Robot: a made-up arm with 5 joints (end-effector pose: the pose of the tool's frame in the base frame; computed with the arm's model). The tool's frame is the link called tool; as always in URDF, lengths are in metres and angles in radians. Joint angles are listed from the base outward.
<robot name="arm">
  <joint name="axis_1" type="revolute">
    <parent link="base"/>
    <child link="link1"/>
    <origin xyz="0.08 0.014 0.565"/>
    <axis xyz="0 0 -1"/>
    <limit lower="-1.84" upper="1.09"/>
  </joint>
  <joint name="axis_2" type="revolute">
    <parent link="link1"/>
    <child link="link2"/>
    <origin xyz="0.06 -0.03 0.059"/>
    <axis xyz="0 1 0"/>
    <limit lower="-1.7" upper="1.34"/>
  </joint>
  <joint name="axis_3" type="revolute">
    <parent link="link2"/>
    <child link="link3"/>
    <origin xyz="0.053 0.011 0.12"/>
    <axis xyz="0 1 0"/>
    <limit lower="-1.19" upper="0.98"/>
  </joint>
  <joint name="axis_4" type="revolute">
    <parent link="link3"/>
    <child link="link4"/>
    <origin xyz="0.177 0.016 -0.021"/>
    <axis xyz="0 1 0"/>
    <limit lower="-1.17" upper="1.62"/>
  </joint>
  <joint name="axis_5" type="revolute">
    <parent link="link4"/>
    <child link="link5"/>
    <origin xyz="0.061 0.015 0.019"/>
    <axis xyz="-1 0 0"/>
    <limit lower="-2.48" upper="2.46"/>
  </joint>
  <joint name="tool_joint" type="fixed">
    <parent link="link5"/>
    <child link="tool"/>
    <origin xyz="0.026 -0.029 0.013" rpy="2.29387 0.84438 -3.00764"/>
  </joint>
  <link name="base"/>
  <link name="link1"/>
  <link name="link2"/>
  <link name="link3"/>
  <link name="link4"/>
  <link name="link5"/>
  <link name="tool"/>
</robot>
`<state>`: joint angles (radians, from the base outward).
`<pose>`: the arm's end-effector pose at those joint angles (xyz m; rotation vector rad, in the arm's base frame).
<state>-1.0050 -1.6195 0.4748 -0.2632 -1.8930</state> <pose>0.1028 0.0664 0.9074 1.0615 1.0449 -2.6931</pose>
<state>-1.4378 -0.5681 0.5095 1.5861 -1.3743</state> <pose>0.1149 0.2262 0.6559 -0.2314 -2.1265 -1.1619</pose>
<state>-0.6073 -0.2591 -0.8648 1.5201 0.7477</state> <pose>0.3059 0.1705 0.9151 -1.8062 2.4919 0.4626</pose>
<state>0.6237 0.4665 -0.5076 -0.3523 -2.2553</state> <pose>0.4359 -0.2171 0.7162 0.0233 -0.1973 1.8109</pose>
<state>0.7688 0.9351 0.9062 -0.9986 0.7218</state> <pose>0.2331 -0.1357 0.4546 -0.3009 -2.9164 -0.7658</pose>
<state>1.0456 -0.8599 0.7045 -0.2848 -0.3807</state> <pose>0.1892 -0.2138 0.8045 0.1757 1.5026 0.3704</pose>
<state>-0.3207 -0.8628 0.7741 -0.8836 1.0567</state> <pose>0.2562 0.0821 0.8375 -0.9306 1.5161 -0.3101</pose>
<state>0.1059 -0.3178 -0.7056 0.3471 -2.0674</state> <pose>0.3388 0.0010 0.9393 -0.3252 -0.1118 2.2436</pose>
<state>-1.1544 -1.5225 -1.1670 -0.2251 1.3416</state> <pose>-0.0592 -0.2562 0.7496 0.2885 0.1120 0.2941</pose>
